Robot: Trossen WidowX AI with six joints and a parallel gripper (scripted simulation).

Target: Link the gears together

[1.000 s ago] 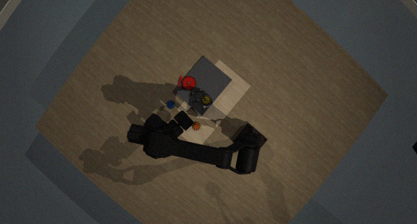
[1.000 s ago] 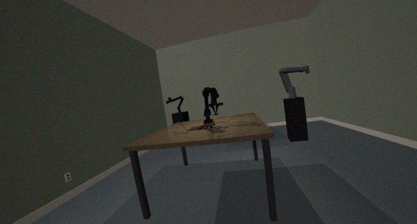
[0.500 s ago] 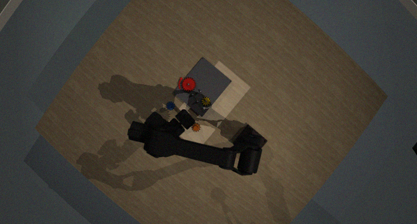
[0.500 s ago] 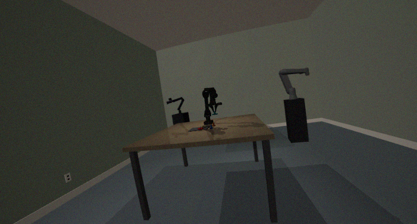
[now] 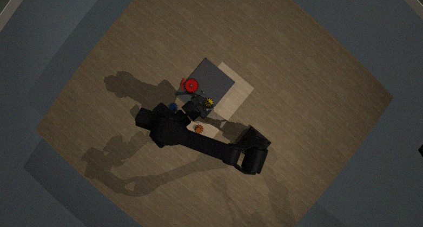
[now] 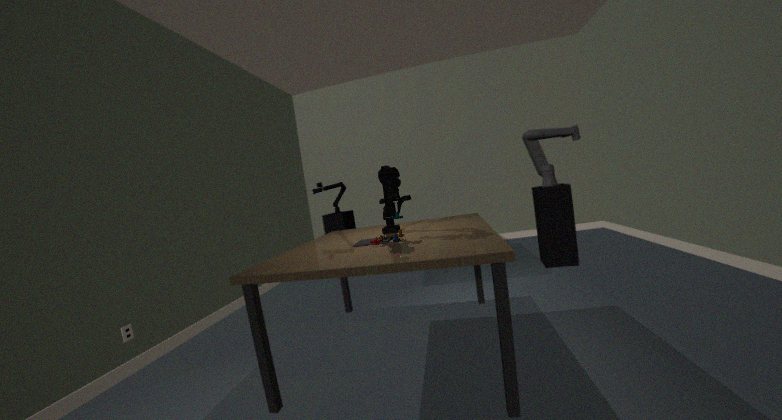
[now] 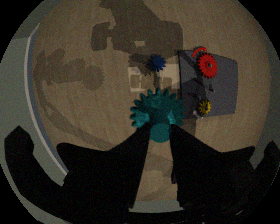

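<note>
The grey board is 170 mm to the right of my gripper tip, 140 mm below it and 40 mm ahead of it. From my gripper tip the other things lie so: orange gear (140 mm below, 80 mm behind, 20 mm to the right); then teal gear (10 mm below); then blue gear (140 mm below, 70 mm ahead, 10 mm to the right).
</note>
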